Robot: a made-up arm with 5 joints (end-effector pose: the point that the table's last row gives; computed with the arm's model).
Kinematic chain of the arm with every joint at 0, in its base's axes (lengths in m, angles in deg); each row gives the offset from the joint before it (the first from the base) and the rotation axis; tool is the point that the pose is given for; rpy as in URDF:
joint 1: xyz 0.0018 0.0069 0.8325 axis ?
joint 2: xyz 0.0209 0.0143 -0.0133 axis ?
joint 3: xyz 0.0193 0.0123 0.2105 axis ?
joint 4: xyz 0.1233 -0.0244 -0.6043 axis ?
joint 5: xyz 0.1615 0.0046 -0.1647 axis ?
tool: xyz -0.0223 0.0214 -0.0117 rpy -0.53 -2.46 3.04
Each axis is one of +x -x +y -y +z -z.
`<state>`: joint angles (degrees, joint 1 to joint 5).
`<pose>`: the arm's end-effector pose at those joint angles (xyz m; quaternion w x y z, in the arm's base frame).
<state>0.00 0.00 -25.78 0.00 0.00</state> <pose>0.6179 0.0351 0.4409 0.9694 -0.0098 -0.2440 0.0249</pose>
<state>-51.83 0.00 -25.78 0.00 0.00</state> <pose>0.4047 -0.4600 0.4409 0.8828 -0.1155 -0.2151 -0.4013</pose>
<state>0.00 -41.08 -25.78 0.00 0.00</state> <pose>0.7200 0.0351 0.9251 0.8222 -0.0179 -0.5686 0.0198</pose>
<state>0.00 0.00 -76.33 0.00 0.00</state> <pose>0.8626 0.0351 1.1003 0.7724 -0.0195 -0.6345 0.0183</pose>
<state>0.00 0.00 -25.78 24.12 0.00</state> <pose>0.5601 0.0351 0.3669 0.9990 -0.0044 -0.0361 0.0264</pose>
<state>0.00 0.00 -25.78 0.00 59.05</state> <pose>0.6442 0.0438 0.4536 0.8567 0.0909 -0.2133 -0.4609</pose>
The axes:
joint 1: +z
joint 2: +y
joint 3: +y
joint 4: +y
joint 5: -z

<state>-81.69 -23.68 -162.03 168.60 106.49</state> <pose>0.0241 0.0070 1.4956 0.0474 -0.0071 0.1405 0.9889</pose>
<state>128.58 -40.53 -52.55 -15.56 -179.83</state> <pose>-0.3634 0.4882 1.3778 0.5488 0.3628 0.7124 -0.2444</pose>
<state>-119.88 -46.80 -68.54 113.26 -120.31</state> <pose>-0.2847 -0.4451 1.1768 0.9993 -0.0194 -0.0121 0.0305</pose>
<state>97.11 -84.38 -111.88 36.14 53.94</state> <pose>0.0352 -0.5634 1.6269 0.1573 0.9474 -0.2750 0.0461</pose>
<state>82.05 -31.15 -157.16 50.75 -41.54</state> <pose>-0.0419 -0.2477 1.8078 0.1450 0.3056 -0.8875 0.3128</pose>
